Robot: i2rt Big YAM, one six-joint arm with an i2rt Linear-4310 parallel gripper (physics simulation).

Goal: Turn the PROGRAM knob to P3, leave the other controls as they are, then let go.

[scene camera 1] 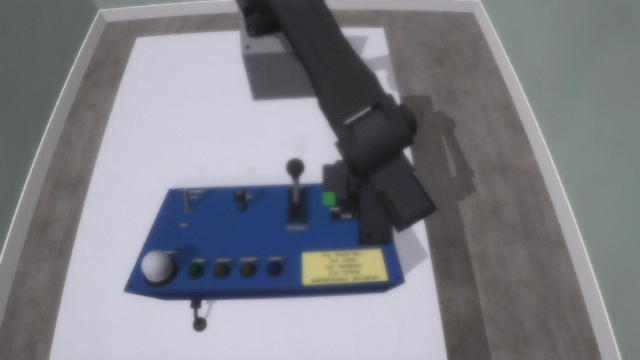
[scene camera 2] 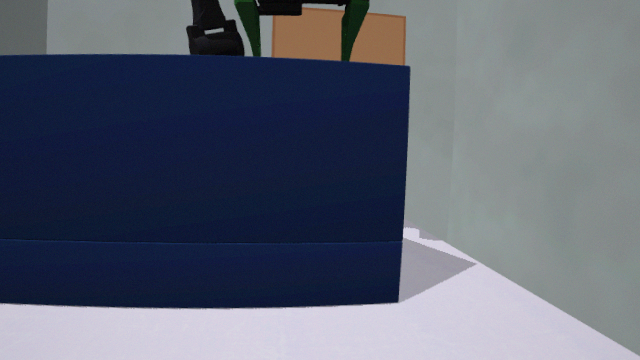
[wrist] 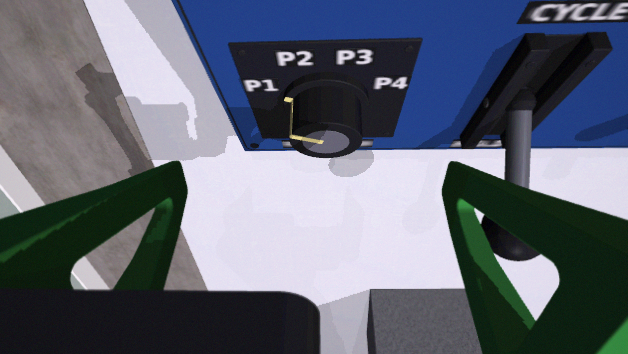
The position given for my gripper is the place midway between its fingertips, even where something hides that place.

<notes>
In view: my gripper (scene camera 2: 301, 73) and a black-ball lever (wrist: 519, 111).
My gripper is seen too in scene camera 1 (scene camera 1: 360, 197) and in the wrist view (wrist: 314, 175).
</notes>
